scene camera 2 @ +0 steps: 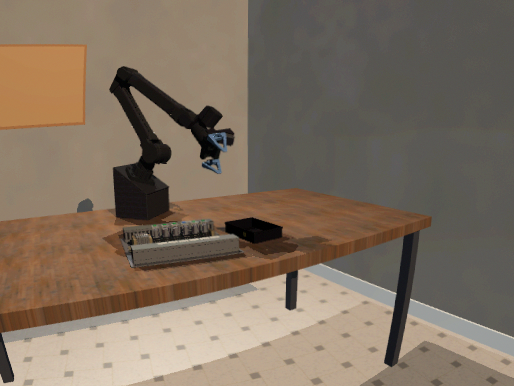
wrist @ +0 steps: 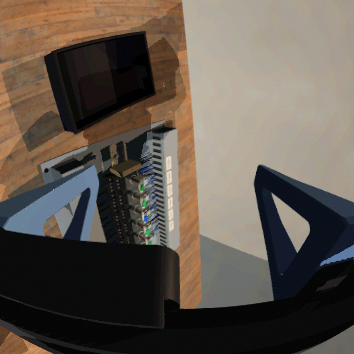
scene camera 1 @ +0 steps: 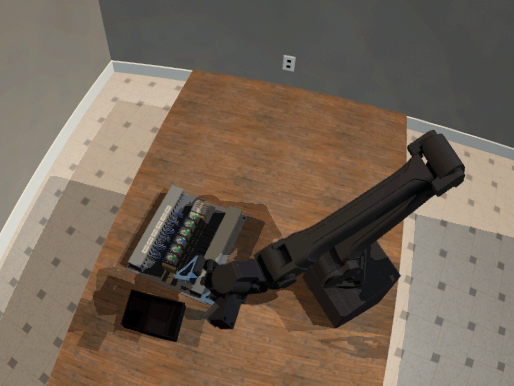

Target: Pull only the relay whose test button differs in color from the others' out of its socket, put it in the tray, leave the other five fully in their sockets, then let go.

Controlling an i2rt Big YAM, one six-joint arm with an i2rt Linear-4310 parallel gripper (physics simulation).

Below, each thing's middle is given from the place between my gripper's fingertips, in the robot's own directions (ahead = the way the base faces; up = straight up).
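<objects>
Looking at the grey panel (scene camera 1: 217,213), I see that my gripper is 220 mm to the left of it, 230 mm above it and 100 mm short of it.
</objects>
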